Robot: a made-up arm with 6 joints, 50 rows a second.
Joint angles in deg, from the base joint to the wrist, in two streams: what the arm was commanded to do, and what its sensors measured. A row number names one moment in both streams.
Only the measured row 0 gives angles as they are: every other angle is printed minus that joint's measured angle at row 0.
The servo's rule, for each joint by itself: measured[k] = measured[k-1] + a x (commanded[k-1-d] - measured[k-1]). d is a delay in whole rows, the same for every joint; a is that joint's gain. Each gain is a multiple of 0.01, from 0.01 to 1. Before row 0 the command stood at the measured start. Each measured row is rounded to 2 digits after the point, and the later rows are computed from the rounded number. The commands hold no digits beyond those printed.
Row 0, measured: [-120.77 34.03 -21.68 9.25 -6.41 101.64]
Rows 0 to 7, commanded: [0.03 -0.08 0.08 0.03 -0.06 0.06]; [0.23 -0.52 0.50 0.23 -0.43 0.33]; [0.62 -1.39 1.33 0.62 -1.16 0.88]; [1.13 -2.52 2.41 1.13 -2.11 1.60]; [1.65 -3.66 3.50 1.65 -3.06 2.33]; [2.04 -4.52 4.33 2.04 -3.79 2.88]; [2.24 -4.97 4.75 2.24 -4.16 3.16]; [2.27 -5.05 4.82 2.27 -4.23 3.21]
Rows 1 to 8, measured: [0.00 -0.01 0.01 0.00 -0.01 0.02]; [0.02 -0.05 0.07 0.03 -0.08 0.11]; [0.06 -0.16 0.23 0.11 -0.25 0.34]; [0.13 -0.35 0.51 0.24 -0.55 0.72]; [0.24 -0.61 0.90 0.42 -0.95 1.20]; [0.37 -0.92 1.35 0.63 -1.40 1.70]; [0.50 -1.24 1.79 0.84 -1.84 2.14]; [0.62 -1.54 2.18 1.03 -2.22 2.46]
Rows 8 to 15, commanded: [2.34 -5.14 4.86 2.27 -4.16 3.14]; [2.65 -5.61 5.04 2.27 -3.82 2.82]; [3.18 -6.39 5.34 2.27 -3.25 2.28]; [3.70 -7.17 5.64 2.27 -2.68 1.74]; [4.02 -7.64 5.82 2.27 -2.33 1.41]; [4.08 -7.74 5.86 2.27 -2.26 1.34]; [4.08 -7.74 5.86 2.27 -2.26 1.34]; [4.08 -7.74 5.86 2.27 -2.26 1.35]
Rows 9 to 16, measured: [0.74 -1.83 2.53 1.19 -2.53 2.66]; [0.87 -2.13 2.86 1.33 -2.74 2.71]; [1.03 -2.47 3.18 1.45 -2.82 2.58]; [1.22 -2.85 3.50 1.56 -2.80 2.33]; [1.42 -3.23 3.80 1.65 -2.72 2.05]; [1.61 -3.59 4.07 1.73 -2.65 1.84]; [1.78 -3.92 4.30 1.80 -2.59 1.69]; [1.94 -4.23 4.50 1.86 -2.54 1.59]
